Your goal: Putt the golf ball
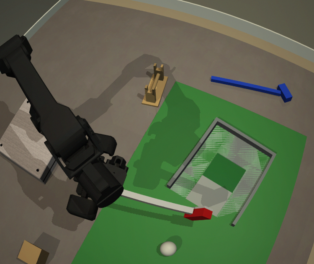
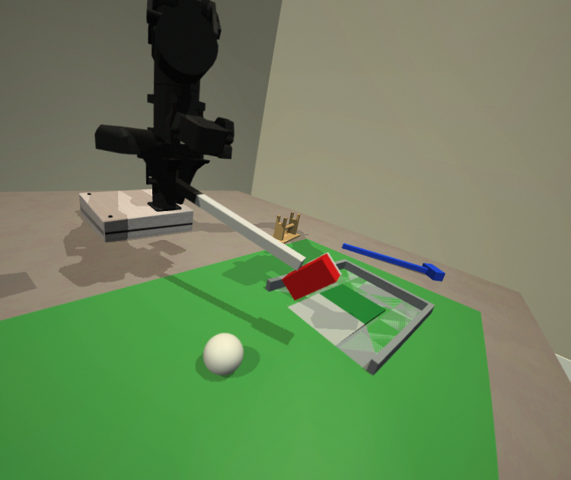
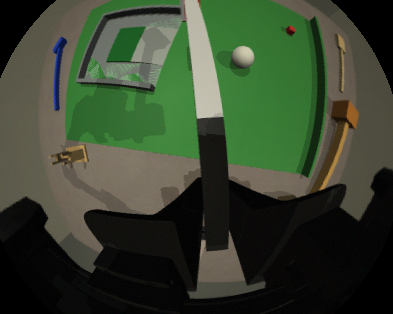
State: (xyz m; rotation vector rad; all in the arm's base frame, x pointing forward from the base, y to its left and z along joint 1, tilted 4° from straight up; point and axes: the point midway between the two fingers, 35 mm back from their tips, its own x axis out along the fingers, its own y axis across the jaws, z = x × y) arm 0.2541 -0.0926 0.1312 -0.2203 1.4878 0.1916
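My gripper tip is 11 cm short of the red putter and 3 cm to the right of it. Also, from my gripper tip: green mat 22 cm ahead, 9 cm to the left, 13 cm below; then white golf ball 19 cm ahead, 4 cm to the right, 11 cm below; then tan box 10 cm behind, 26 cm to the right, 10 cm below.
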